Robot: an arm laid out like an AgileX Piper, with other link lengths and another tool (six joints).
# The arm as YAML. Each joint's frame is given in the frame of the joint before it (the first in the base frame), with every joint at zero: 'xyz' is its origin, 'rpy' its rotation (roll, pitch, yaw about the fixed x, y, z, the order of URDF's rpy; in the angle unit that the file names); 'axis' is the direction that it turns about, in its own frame. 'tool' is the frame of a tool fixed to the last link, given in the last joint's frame.
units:
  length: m
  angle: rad
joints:
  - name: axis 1
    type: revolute
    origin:
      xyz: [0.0, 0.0, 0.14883]
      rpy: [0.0, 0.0, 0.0]
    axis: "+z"
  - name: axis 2
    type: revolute
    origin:
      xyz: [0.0, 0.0, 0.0]
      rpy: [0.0, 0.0, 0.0]
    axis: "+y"
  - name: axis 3
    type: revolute
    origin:
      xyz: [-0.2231, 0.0, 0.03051]
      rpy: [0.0, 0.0, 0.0]
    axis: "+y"
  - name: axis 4
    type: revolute
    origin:
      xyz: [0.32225, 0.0, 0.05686]
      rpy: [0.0, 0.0, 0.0]
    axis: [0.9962, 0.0, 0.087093]
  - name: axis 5
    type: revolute
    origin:
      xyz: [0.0, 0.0, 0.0]
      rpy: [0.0, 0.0, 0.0]
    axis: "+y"
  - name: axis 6
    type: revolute
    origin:
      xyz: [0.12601, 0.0, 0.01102]
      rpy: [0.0, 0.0, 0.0]
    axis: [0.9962, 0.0, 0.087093]
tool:
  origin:
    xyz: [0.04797, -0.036, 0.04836]
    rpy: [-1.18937, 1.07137, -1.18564]
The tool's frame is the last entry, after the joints.
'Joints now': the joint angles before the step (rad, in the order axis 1, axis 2, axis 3, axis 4, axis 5, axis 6). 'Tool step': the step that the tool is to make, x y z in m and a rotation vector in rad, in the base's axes. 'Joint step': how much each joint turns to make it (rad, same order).
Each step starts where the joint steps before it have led.
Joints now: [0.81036 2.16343 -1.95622 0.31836 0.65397 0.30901]
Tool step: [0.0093 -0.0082 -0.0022 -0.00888 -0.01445 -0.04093]
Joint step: [-0.00935 0.00661 -0.00016 -0.05125 -0.01926 0.04837]
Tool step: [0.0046 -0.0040 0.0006 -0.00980 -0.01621 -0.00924]
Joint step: [-0.00556 0.00078 0.00048 -0.02384 -0.00689 0.00744]
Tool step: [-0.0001 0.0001 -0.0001 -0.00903 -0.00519 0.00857]
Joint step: [-0.00002 0.00042 -0.00073 -0.00242 0.00477 -0.01067]
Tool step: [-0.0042 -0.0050 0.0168 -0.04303 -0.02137 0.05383]
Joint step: [-0.00716 -0.03785 0.00018 0.00096 0.06506 -0.06702]
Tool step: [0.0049 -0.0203 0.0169 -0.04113 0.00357 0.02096]
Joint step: [-0.03838 -0.04083 -0.00544 0.00916 0.08911 -0.05442]
